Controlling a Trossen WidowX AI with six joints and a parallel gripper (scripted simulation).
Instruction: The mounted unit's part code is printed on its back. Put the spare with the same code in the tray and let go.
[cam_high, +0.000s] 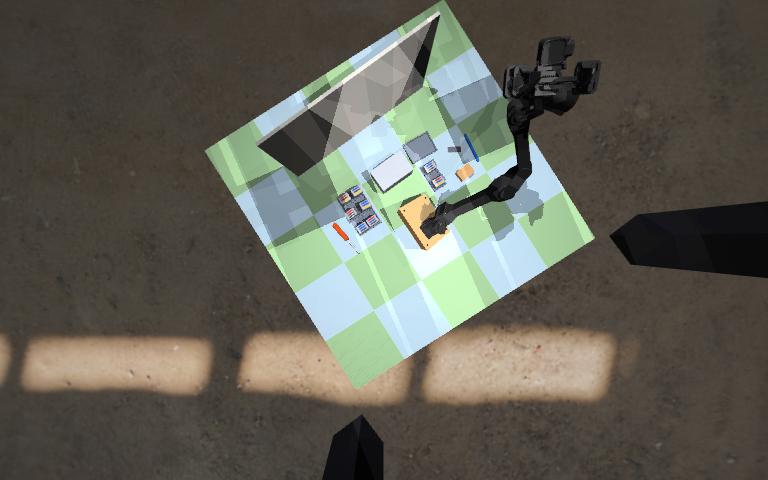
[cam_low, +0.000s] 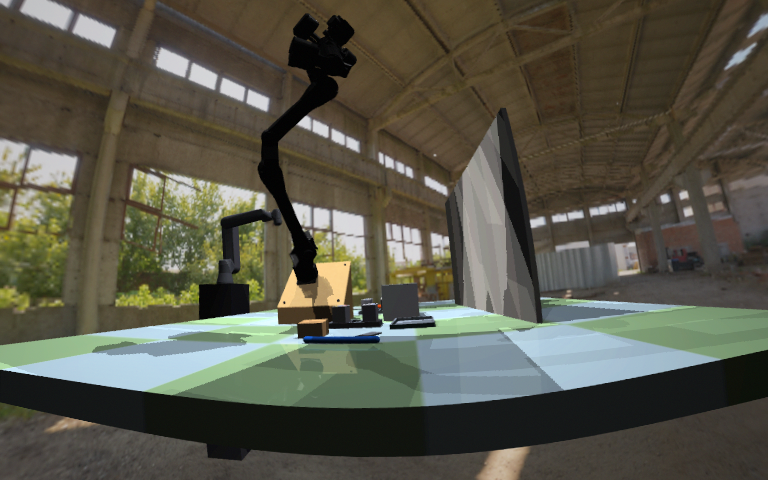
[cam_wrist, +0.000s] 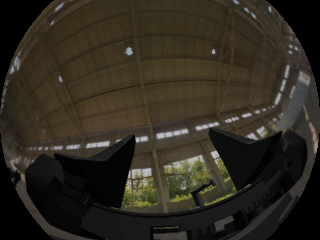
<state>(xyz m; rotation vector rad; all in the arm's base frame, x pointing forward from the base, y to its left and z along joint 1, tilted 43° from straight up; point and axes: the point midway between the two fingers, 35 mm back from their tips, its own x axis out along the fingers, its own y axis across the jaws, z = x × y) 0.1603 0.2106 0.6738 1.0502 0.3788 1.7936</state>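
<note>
Now: the yellow-and-blue striped spare 13 cm ahead of my gripper tip, 44 cm to the left of it and 77 cm below it. Round my gripper tip: tall grey panel 42 cm ahead, 26 cm to the left, 59 cm below; then blue pen 5 cm ahead, 11 cm to the right, 81 cm below; then brown block 2 cm behind, 1 cm to the right, 80 cm below.
</note>
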